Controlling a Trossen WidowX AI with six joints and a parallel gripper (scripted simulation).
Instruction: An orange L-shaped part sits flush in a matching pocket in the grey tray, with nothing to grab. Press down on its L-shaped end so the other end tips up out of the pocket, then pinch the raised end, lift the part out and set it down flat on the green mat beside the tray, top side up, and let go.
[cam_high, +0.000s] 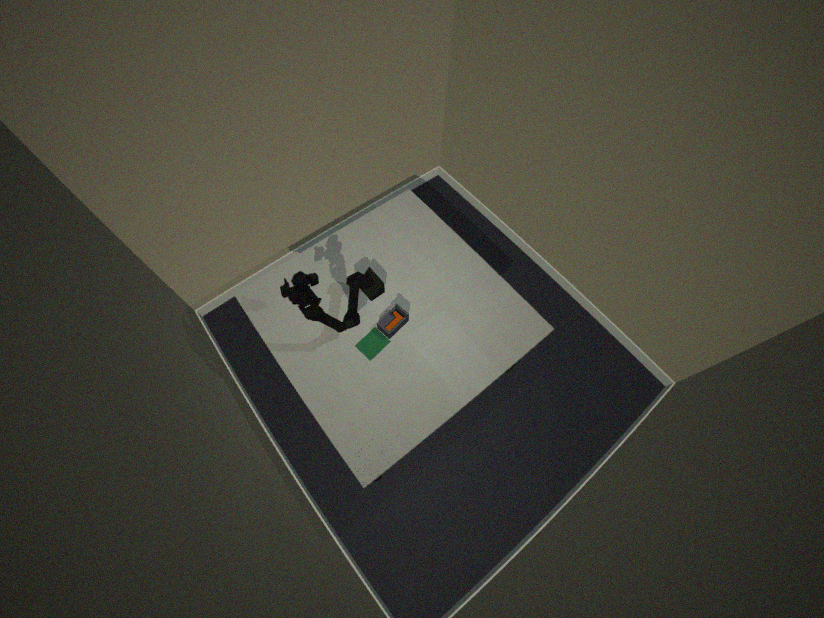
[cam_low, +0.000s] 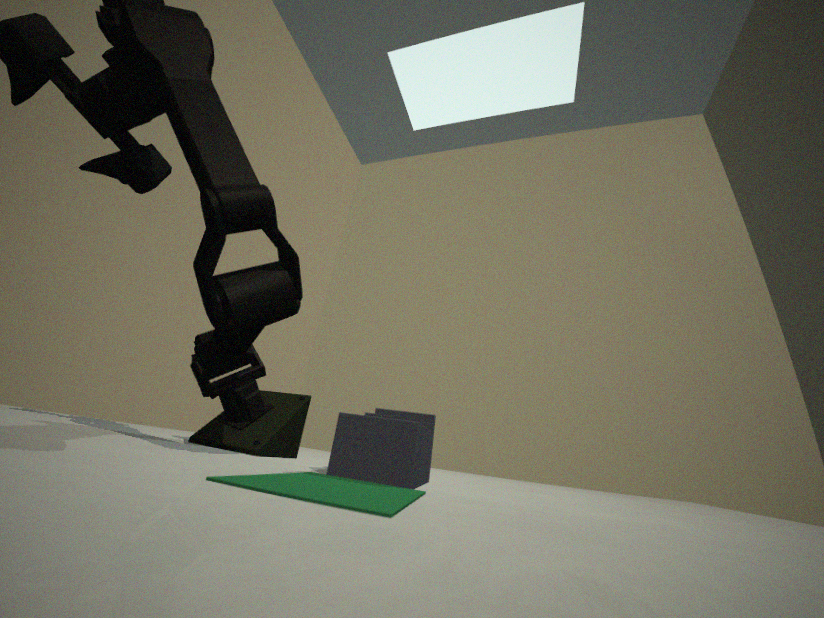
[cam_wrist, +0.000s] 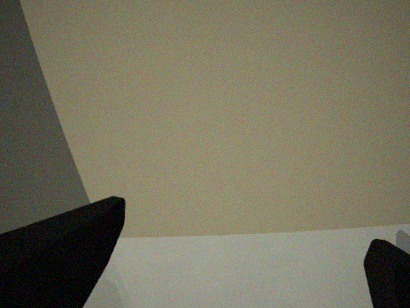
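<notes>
My gripper tip is now 37 cm to the right of the orange L-shaped part, 35 cm short of it and 28 cm above it. Round my gripper tip: green mat 39 cm ahead, 34 cm below, 21 cm to the left.
</notes>
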